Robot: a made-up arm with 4 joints.
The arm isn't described. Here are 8 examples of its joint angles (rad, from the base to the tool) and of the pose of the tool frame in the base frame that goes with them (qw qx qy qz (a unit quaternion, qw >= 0); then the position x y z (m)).
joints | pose
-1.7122 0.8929 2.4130 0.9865 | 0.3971 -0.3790 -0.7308 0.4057 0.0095 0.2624 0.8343
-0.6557 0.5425 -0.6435 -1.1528 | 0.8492 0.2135 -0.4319 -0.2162 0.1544 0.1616 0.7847
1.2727 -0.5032 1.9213 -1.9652 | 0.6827 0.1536 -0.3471 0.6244 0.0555 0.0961 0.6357
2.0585 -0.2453 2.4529 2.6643 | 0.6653 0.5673 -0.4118 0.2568 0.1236 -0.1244 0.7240
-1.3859 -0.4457 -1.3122 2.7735 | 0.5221 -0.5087 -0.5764 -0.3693 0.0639 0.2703 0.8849
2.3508 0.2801 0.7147 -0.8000 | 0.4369 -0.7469 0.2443 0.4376 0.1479 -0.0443 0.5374
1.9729 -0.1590 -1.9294 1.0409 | 0.5289 -0.0161 -0.3706 -0.7633 0.0082 -0.1333 0.7130
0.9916 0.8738 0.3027 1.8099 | 0.2295 -0.6872 0.6852 -0.0740 0.1517 -0.0389 0.4455
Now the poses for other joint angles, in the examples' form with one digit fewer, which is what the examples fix.
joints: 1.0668 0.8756 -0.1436 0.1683
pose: 0.744 -0.597 0.207 0.217 0.242 0.116 0.449
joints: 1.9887 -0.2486 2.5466 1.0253
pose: 0.156 0.604 -0.712 -0.323 0.011 -0.174 0.553
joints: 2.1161 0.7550 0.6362 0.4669
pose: 0.162 -0.799 0.562 0.140 0.158 -0.167 0.523
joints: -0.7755 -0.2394 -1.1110 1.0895
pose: 0.408 0.493 0.733 -0.228 0.076 0.268 0.550
